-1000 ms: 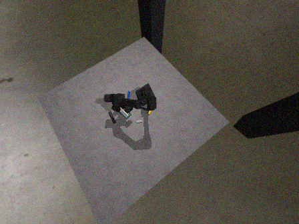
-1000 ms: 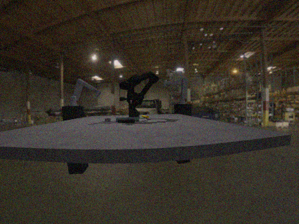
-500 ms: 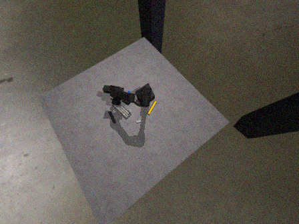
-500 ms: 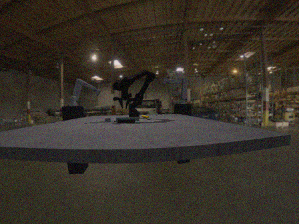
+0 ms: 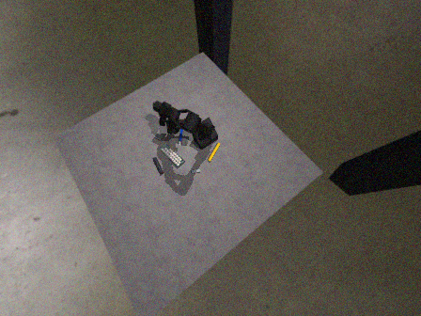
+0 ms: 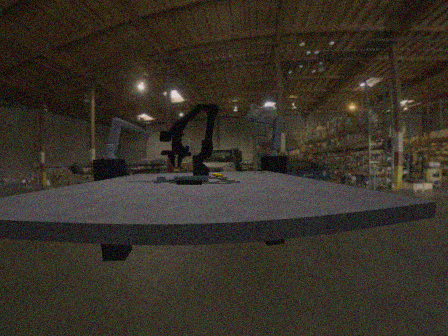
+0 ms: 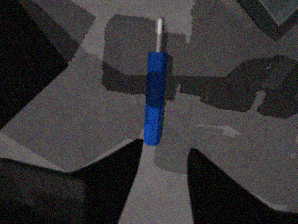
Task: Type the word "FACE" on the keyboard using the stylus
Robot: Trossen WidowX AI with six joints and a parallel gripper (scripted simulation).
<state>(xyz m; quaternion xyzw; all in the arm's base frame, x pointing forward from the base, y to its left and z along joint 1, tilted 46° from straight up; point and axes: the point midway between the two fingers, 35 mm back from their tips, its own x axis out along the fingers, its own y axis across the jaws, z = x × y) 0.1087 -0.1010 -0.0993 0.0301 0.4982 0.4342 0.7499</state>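
Right now my gripper tip is 70 mm above the blue stylus, 40 mm to the right of it and 20 mm short of it. The rest, counted from my gripper tip: dark flat object 250 mm ahead, 90 mm to the left, 60 mm below; light block 120 mm ahead, 70 mm to the right, 60 mm below.
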